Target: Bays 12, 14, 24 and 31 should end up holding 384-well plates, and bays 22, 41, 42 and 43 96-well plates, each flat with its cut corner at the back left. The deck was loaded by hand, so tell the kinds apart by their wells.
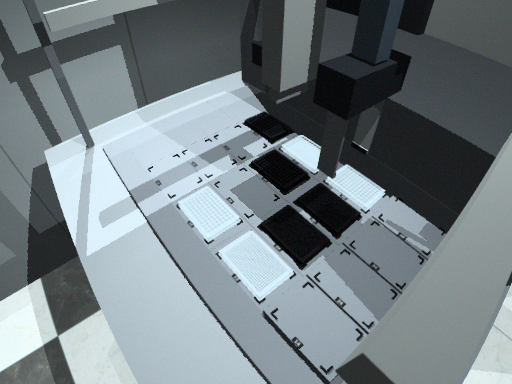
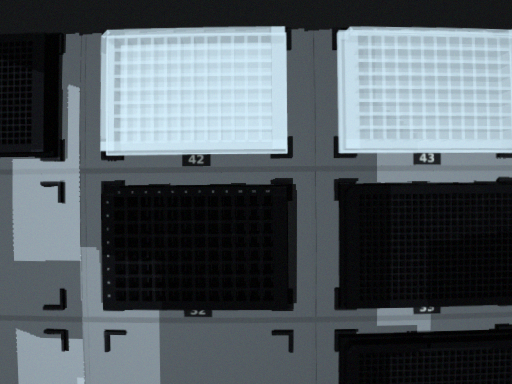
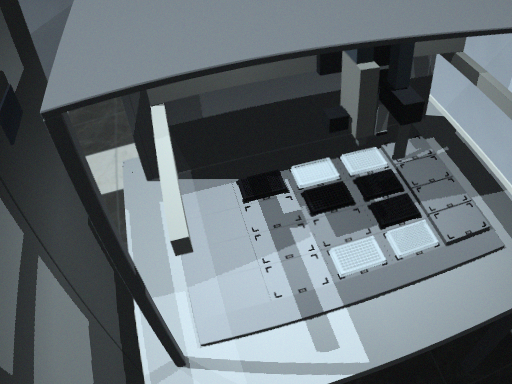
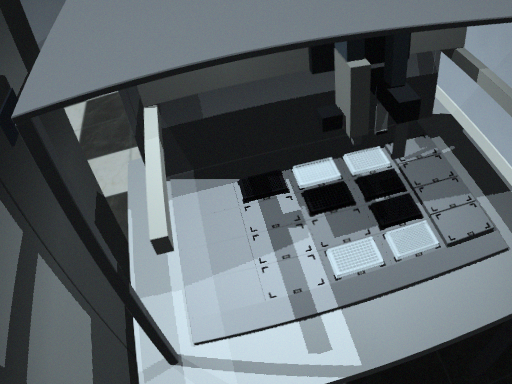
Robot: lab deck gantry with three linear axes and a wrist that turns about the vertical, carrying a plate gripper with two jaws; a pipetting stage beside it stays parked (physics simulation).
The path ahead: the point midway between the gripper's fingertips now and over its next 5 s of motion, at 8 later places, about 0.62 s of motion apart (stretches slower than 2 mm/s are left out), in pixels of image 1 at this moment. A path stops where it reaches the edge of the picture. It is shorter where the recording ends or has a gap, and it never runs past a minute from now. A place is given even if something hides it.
My gripper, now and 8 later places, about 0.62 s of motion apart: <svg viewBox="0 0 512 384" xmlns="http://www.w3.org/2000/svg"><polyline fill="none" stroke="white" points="343,160 304,129 274,111 261,157 224,181 296,223 335,257 324,213 303,116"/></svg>
